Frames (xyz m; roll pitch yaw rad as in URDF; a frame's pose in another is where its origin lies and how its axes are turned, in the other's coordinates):
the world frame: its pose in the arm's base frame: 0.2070 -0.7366 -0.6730 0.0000 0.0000 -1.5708
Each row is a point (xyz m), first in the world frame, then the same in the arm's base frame.
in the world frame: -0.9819 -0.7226 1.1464
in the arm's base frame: -0.5156 0.2453 0.4734
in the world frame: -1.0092 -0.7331 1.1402
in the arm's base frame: -0.5261 0.2726 0.4672
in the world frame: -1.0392 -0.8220 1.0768
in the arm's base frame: -0.6150 0.3026 0.4038
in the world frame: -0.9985 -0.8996 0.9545
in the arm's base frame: -0.6926 0.2619 0.2815
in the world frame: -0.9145 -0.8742 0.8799
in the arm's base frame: -0.6672 0.1779 0.2069
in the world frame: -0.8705 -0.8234 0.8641
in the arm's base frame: -0.6164 0.1339 0.1911
